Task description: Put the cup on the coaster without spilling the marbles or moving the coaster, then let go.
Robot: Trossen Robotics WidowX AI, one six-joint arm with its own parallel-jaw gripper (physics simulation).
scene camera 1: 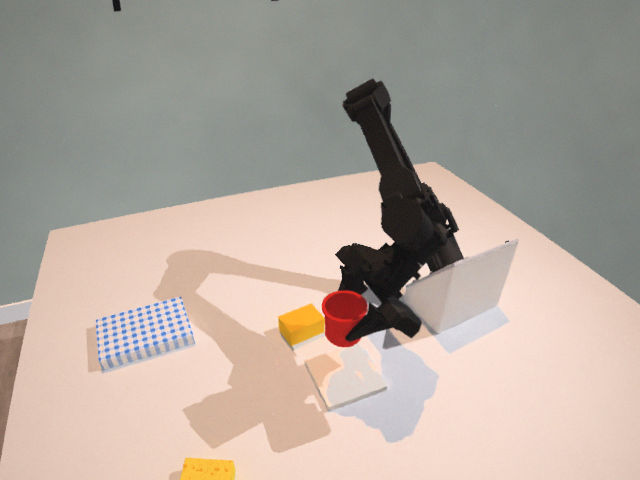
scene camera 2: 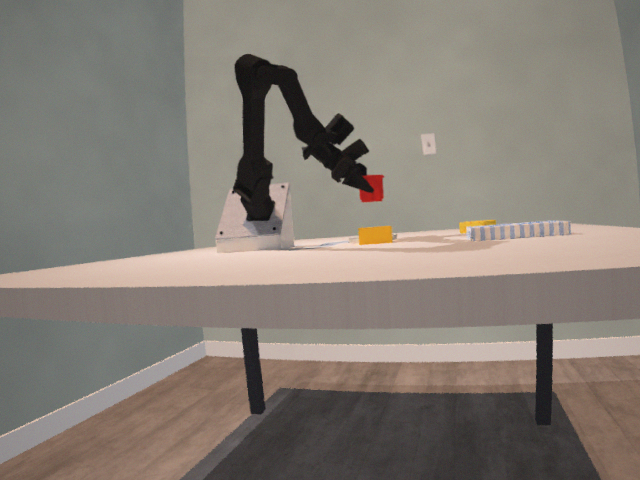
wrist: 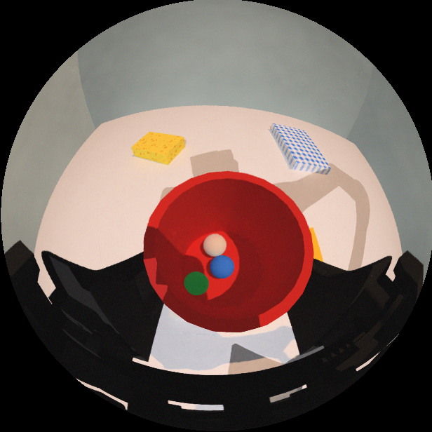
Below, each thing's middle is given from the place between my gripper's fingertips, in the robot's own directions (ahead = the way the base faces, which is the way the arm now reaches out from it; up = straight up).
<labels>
The red cup (scene camera 1: pixel 343 310) is 10 mm behind my hand and 10 mm above it. From my hand the other things lie so: orange block (scene camera 1: pixel 306 322): 130 mm to the right, 110 mm below, 10 mm ahead; blue-checked slab (scene camera 1: pixel 150 330): 310 mm ahead, 230 mm to the right, 110 mm below; square coaster (scene camera 1: pixel 344 376): 120 mm below, 10 mm to the left, 10 mm behind.
</labels>
